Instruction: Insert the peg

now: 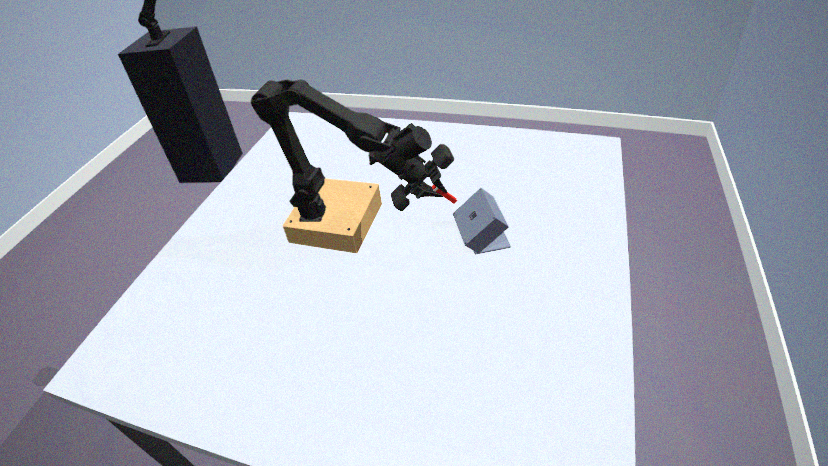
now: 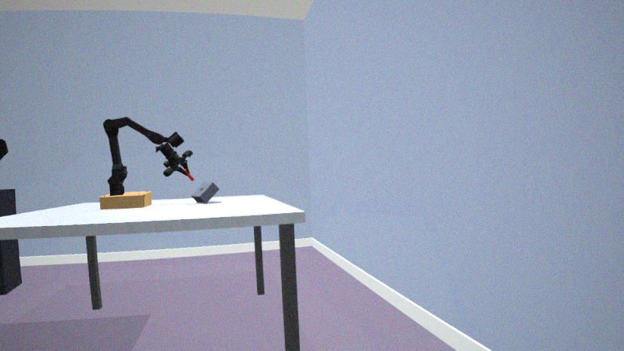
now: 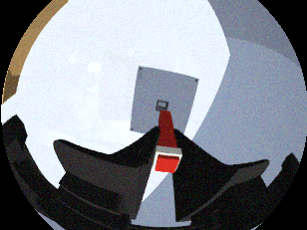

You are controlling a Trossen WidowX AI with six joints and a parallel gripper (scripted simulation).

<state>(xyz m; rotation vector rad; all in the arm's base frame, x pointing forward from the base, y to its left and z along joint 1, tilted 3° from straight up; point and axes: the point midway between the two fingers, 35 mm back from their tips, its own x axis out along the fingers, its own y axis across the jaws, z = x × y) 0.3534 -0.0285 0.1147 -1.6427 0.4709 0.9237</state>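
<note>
The sloped panel is 9 cm ahead of my gripper tip, 2 cm to the left of it and 10 cm below it. Also, from my gripper tip: peg: 1 cm behind, 1 cm above.
</note>
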